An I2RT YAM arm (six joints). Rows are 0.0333 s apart.
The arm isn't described. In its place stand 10 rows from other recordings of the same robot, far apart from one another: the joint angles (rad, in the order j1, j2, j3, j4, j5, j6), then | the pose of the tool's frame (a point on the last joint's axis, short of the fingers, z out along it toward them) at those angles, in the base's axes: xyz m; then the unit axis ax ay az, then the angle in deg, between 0 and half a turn.
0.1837 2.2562 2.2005 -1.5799 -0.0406 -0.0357 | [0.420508 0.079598 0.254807 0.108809 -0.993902 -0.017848 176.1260]
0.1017 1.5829 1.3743 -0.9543 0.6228 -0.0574 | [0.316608 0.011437 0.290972 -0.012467 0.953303 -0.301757 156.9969]
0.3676 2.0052 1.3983 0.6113 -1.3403 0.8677 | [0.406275 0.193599 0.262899 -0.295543 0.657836 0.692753 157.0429]
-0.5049 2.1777 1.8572 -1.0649 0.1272 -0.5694 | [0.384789 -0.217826 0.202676 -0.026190 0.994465 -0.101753 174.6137]
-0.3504 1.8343 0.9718 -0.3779 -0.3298 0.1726 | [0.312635 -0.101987 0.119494 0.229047 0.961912 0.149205 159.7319]
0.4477 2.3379 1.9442 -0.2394 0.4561 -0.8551 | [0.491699 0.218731 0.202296 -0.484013 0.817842 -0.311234 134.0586]
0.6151 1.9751 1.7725 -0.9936 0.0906 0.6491 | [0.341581 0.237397 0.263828 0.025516 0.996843 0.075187 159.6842]
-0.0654 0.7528 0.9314 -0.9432 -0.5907 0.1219 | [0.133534 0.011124 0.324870 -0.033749 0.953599 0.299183 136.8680]
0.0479 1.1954 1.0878 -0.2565 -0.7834 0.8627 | [0.264443 0.037828 0.357125 0.108878 0.832030 0.543941 141.1258]
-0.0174 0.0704 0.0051 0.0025 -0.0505 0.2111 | [0.114397 -0.000193 0.169081 0.089812 0.989281 0.115142 94.4137]
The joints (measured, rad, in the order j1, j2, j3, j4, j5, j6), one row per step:
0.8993 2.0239 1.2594 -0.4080 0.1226 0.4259
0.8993 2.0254 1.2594 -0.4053 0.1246 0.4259
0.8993 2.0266 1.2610 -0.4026 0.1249 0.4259
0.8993 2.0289 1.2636 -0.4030 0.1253 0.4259
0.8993 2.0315 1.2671 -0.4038 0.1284 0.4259
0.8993 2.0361 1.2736 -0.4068 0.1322 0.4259
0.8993 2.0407 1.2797 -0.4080 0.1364 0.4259
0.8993 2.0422 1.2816 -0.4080 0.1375 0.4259
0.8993 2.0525 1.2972 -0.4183 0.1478 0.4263
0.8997 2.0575 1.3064 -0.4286 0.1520 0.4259
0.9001 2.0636 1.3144 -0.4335 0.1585 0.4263
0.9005 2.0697 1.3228 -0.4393 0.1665 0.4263
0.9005 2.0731 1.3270 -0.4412 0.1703 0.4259
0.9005 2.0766 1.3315 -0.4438 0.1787 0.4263
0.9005 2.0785 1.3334 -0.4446 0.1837 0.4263
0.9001 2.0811 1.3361 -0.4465 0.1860 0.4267
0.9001 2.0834 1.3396 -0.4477 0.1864 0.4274
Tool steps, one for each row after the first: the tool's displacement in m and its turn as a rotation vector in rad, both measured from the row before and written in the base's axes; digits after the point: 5 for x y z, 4 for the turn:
0.00023 0.00018 -0.00044 -0.0002 -0.0022 -0.0008
0.00041 0.00050 0.00008 0.0023 -0.0021 -0.0001
0.00037 0.00044 -0.00021 -0.0003 -0.0002 -0.0002
0.00054 0.00051 -0.00009 -0.0017 -0.0023 -0.0012
0.00086 0.00086 -0.00016 -0.0030 -0.0021 -0.0015
0.00092 0.00092 -0.00019 -0.0022 -0.0032 -0.0016
0.00030 0.00032 -0.00007 -0.0003 -0.0010 -0.0004
0.00187 0.00177 -0.00025 -0.0097 -0.0042 -0.0044
0.00065 0.00084 0.00007 -0.0073 0.0007 -0.0008
0.00089 0.00101 -0.00043 -0.0059 -0.0028 -0.0024
0.00092 0.00097 -0.00036 -0.0073 -0.0036 -0.0026
0.00058 0.00052 -0.00028 -0.0032 -0.0022 -0.0011
0.00070 0.00040 -0.00024 -0.0059 -0.0050 -0.0035
0.00035 0.00016 -0.00025 -0.0035 -0.0031 -0.0019
0.00045 0.00018 -0.00037 -0.0026 -0.0005 -0.0016
0.00043 0.00052 -0.00003 0.0000 -0.0002 -0.0008

